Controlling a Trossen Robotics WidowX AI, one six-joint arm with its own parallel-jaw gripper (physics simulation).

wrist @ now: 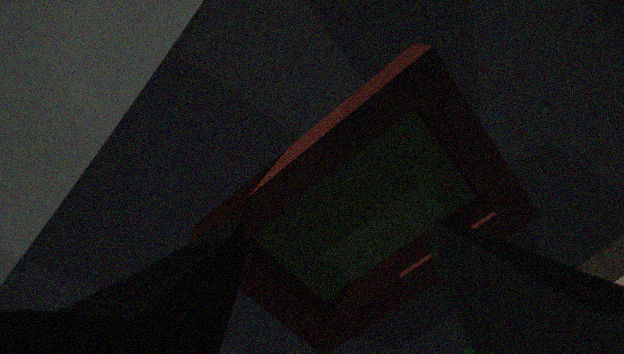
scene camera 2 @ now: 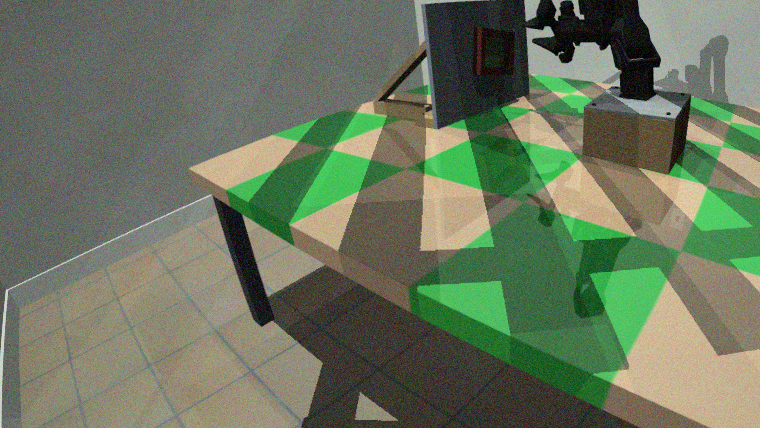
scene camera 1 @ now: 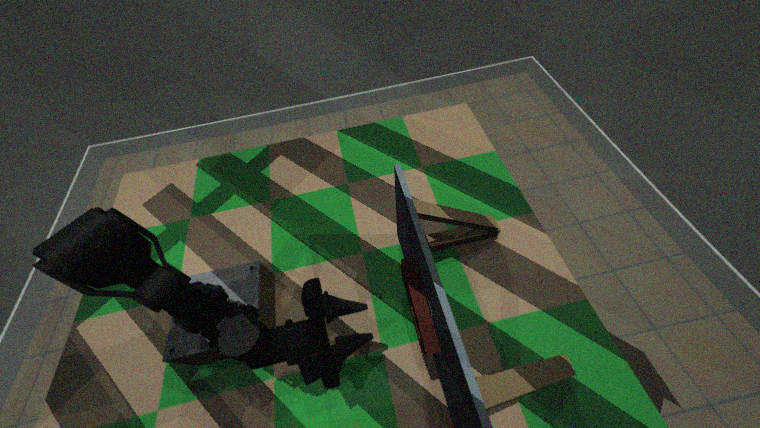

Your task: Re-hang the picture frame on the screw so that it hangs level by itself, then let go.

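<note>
The red picture frame (scene camera 1: 423, 319) (scene camera 2: 479, 51) (wrist: 350, 105) with a dark green centre is against the face of the upright dark panel (scene camera 1: 408, 223) (scene camera 2: 452, 69) (wrist: 165, 130). In the scene camera 2 view its top edge slopes down to the right, while the panel's top edge does not, so it looks tilted. The screw does not show. My gripper (scene camera 1: 369, 321) (scene camera 2: 530, 32) (wrist: 336, 233) is open and empty, its fingers apart in front of the frame. In the scene camera 1 view a gap shows between fingertips and frame. The wrist view is very dark and rotated; contact is hard to judge there.
Wooden braces (scene camera 1: 457, 223) (scene camera 2: 401, 71) stand behind the panel. The arm's base block (scene camera 1: 247, 284) (scene camera 2: 627, 132) sits on the green and tan checkered table (scene camera 1: 441, 122) (scene camera 2: 366, 233). Broad shadows cross the table. A wall (scene camera 2: 159, 79) rises behind it.
</note>
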